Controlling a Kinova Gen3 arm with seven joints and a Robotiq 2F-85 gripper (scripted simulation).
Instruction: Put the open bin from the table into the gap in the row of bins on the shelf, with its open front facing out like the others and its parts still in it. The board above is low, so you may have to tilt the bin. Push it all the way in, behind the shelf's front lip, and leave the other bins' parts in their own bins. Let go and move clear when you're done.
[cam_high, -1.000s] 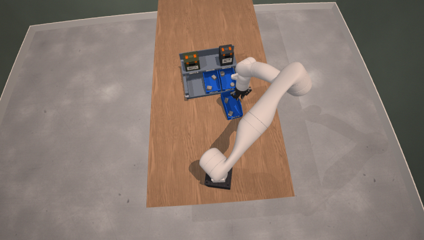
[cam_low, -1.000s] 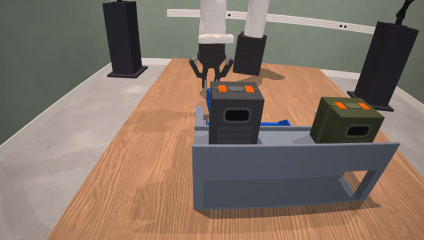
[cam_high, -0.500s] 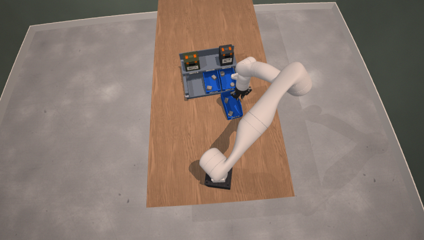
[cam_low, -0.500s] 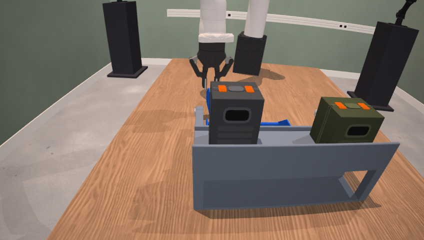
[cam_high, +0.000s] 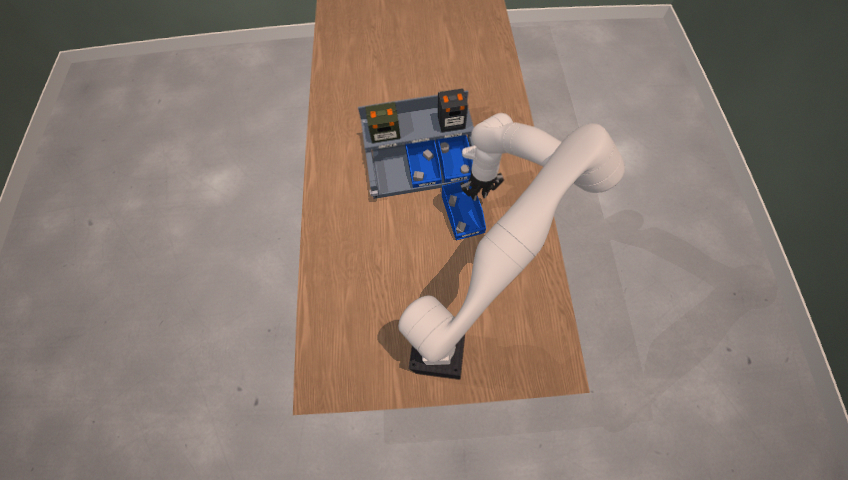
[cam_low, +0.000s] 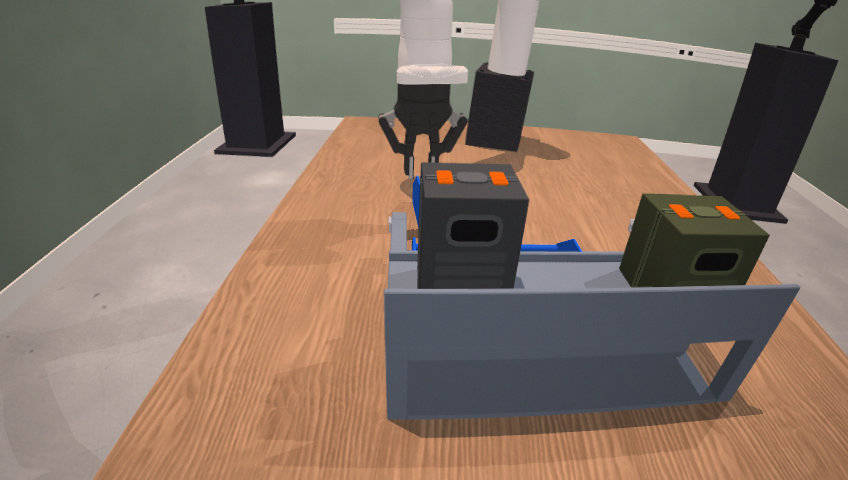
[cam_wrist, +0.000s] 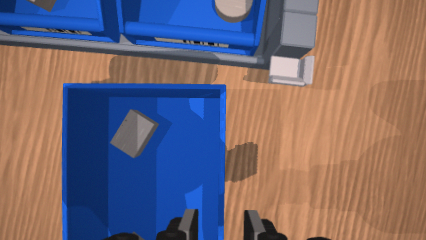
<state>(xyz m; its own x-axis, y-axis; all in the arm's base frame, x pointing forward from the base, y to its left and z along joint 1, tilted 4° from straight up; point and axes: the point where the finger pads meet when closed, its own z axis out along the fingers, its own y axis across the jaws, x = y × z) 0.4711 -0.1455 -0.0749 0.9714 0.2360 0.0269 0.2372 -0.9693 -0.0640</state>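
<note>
My hand is 3 cm short of the grey part, 8 cm to the right of it and 10 cm above it. Round my hand: grey shelf: 21 cm ahead, 18 cm to the left, 4 cm below.
</note>
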